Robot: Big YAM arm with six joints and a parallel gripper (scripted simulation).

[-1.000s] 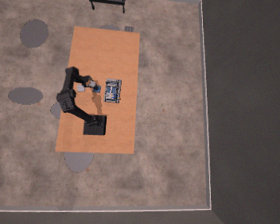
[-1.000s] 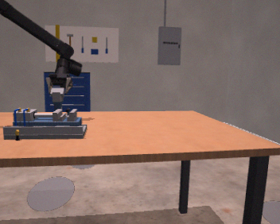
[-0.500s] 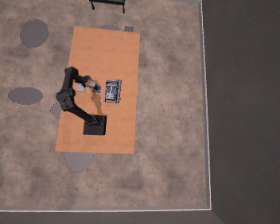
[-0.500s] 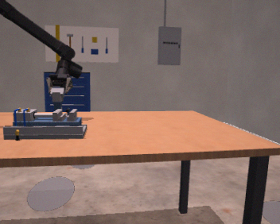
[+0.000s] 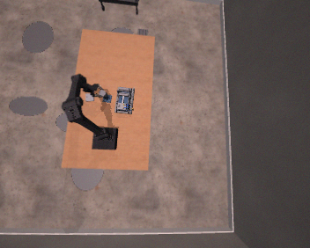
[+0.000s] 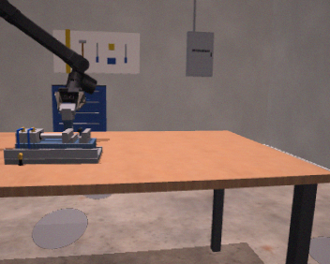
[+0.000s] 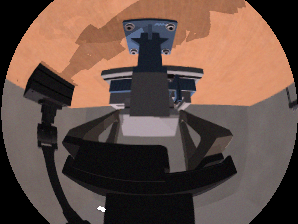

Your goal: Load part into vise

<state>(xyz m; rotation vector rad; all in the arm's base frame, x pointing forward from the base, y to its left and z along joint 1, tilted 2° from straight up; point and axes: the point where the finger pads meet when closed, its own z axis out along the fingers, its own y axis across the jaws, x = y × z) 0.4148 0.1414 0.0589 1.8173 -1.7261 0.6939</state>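
Now: the grey part 10 mm below my hand. The rest, counted from my hand: vise 20 mm ahead, 190 mm to the right, 120 mm below.
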